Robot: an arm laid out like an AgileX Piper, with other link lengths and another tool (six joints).
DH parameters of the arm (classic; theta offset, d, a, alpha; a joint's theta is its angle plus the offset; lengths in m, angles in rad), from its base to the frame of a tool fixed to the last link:
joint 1: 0 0.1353 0 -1.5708
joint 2: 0.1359 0 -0.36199 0
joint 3: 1.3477 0 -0.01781 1.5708
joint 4: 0 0.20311 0 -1.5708
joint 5: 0 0 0 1.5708
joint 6: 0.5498 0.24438 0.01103 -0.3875
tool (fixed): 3.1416 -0.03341 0 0
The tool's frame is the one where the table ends.
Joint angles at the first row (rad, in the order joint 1, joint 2, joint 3, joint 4, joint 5, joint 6):
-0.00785 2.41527 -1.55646 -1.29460 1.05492 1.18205
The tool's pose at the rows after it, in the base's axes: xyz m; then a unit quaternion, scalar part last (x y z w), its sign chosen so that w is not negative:
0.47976, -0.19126, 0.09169, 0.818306, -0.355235, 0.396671, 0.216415
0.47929, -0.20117, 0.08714, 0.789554, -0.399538, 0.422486, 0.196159
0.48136, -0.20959, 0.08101, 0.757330, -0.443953, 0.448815, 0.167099
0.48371, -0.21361, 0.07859, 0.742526, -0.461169, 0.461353, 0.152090
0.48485, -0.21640, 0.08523, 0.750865, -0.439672, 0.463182, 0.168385
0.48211, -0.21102, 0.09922, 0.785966, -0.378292, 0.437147, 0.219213
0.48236, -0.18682, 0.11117, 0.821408, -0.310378, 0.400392, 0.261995
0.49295, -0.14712, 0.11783, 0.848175, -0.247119, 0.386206, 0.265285
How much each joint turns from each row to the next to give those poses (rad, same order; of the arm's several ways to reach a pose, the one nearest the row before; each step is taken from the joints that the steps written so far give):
-0.01991 0.00000 0.00003 -0.00003 -0.01270 0.12247
-0.02830 0.00001 -0.00006 0.00004 -0.02856 0.10827
-0.02885 -0.00001 0.00004 -0.00003 -0.04515 0.11613
-0.01379 0.00000 -0.00001 -0.00635 -0.02583 0.05358
0.00429 0.00001 -0.00002 -0.03487 0.02184 -0.02129
0.03292 -0.00001 0.00004 -0.02915 0.07838 -0.13590
0.06734 -0.00001 0.00000 -0.00026 0.08117 -0.15278
0.08641 -0.00696 0.00256 0.00105 0.02051 -0.09209

